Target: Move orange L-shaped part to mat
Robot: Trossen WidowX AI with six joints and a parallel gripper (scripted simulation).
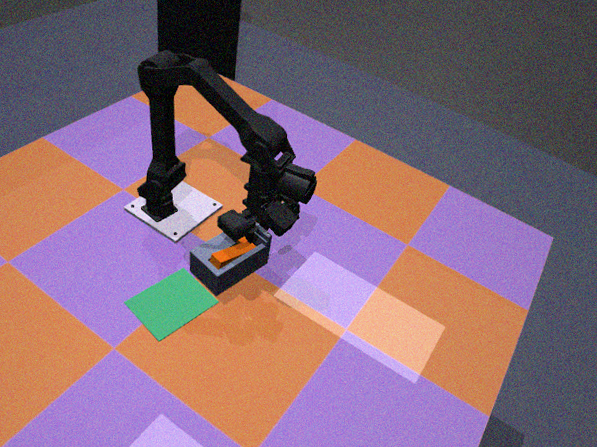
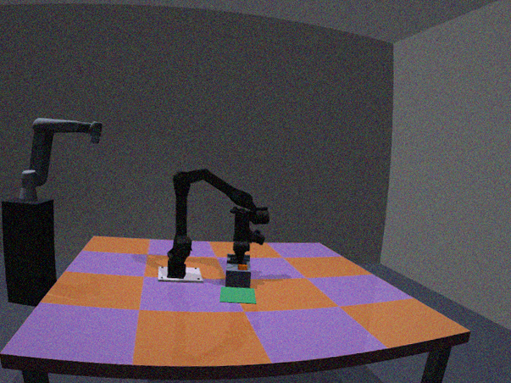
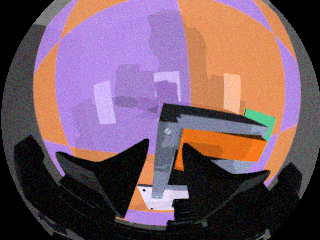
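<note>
Now: gripper tip 60 mm to the left of the orange L-shaped part, 10 mm past it and 10 mm above it. Also, from my gripper tip: green mat 220 mm to the right, 70 mm below, 20 mm behind.
</note>
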